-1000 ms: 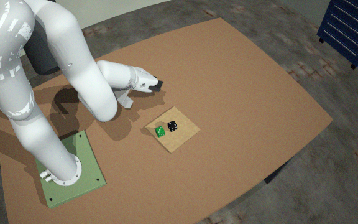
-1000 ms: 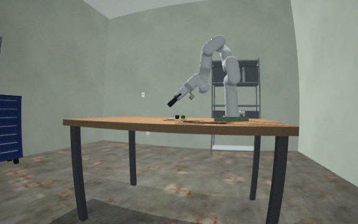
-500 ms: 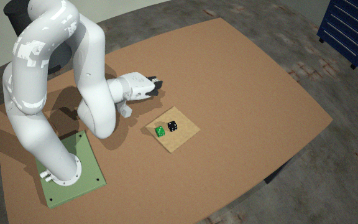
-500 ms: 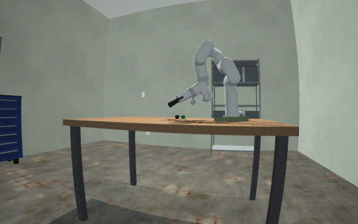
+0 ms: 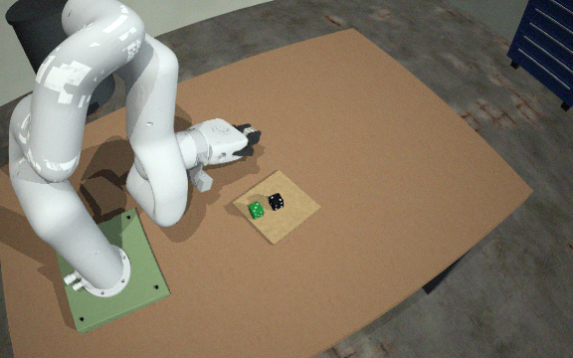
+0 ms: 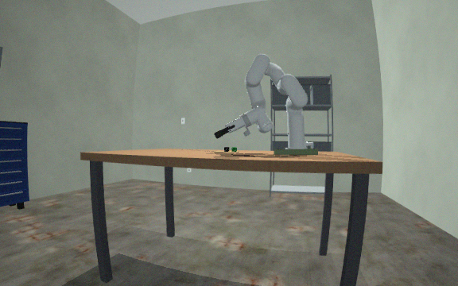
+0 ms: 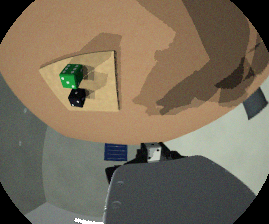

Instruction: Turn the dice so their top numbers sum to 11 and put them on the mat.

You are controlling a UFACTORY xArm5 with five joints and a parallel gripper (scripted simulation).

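Now: hand 7 cm past the green die, 13 cm to the left of it and 9 cm above it. From my hand the other things lie so: tan mat 2 cm behind, 13 cm to the right, 10 cm below; then white die 1 cm ahead, 1 cm below; then black die 2 cm behind, 13 cm to the right, 9 cm below.
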